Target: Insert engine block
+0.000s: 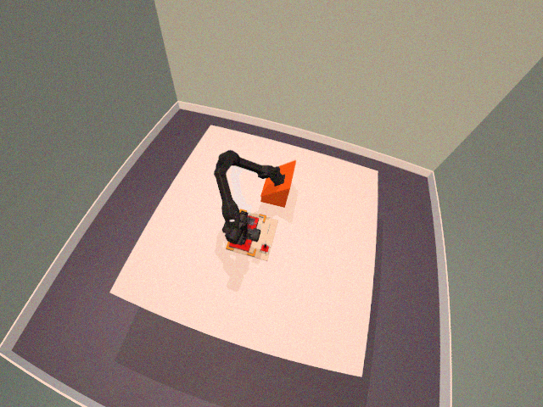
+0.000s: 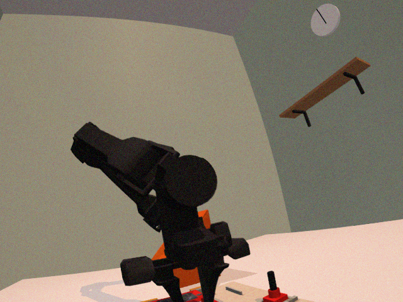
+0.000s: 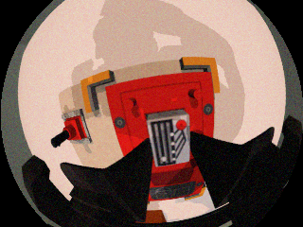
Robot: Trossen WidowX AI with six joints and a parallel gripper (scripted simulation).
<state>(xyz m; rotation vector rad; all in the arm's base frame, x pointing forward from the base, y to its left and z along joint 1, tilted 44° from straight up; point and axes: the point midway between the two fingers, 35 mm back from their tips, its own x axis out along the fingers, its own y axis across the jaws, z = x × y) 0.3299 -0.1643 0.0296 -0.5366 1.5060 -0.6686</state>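
The grey engine block is 10 mm below my gripper tip.
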